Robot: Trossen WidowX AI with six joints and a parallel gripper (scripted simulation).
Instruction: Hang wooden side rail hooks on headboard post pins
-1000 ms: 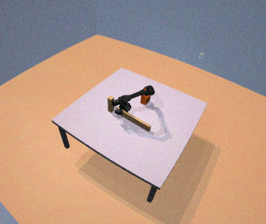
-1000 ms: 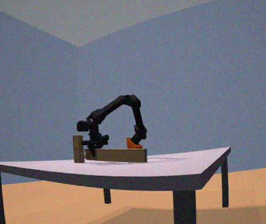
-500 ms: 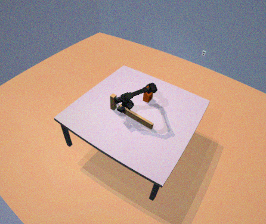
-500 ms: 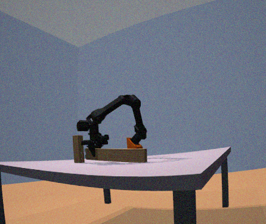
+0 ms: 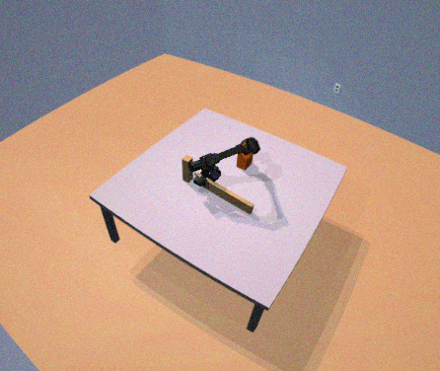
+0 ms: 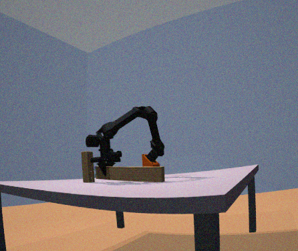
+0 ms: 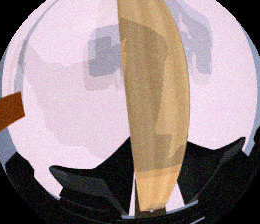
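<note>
Now: the headboard post 1 cm ahead of my gripper tip, 14 cm to the right of it and 4 cm above it.
</note>
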